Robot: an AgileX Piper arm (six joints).
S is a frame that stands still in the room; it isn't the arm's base.
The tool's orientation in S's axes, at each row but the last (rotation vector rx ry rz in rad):
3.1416 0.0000 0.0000
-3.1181 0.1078 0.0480
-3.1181 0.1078 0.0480
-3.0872 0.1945 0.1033
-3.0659 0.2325 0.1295
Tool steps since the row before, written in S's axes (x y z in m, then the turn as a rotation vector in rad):
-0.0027 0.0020 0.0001 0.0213 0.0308 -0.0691
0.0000 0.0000 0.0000 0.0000 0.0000 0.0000
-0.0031 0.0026 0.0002 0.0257 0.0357 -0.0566
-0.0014 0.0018 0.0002 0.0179 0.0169 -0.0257
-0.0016 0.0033 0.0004 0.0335 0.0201 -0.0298
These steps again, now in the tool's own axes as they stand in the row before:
-0.0027 -0.0020 -0.0001 0.0213 -0.0308 0.0691
0.0000 0.0000 0.0000 0.0000 0.0000 0.0000
-0.0033 -0.0024 0.0000 0.0250 -0.0362 0.0566
-0.0016 -0.0016 0.0000 0.0174 -0.0179 0.0253
-0.0021 -0.0030 0.0000 0.0327 -0.0232 0.0284

